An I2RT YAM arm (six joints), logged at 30 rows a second.
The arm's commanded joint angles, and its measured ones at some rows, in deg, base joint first. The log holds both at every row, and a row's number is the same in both.
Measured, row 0:
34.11 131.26 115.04 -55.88 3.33 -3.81
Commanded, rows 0 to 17:
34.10 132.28 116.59 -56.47 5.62 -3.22
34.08 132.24 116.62 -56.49 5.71 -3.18
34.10 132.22 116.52 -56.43 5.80 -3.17
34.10 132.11 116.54 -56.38 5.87 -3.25
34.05 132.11 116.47 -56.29 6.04 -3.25
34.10 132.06 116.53 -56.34 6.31 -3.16
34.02 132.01 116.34 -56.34 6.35 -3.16
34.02 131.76 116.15 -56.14 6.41 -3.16
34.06 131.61 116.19 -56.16 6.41 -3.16
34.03 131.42 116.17 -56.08 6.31 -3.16
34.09 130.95 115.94 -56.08 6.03 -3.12
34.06 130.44 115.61 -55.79 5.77 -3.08
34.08 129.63 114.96 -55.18 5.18 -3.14
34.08 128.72 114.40 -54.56 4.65 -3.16
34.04 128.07 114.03 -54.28 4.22 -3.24
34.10 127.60 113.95 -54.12 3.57 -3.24
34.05 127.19 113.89 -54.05 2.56 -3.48
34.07 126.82 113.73 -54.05 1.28 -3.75
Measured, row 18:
34.26 131.02 114.13 -54.37 3.64 -3.70
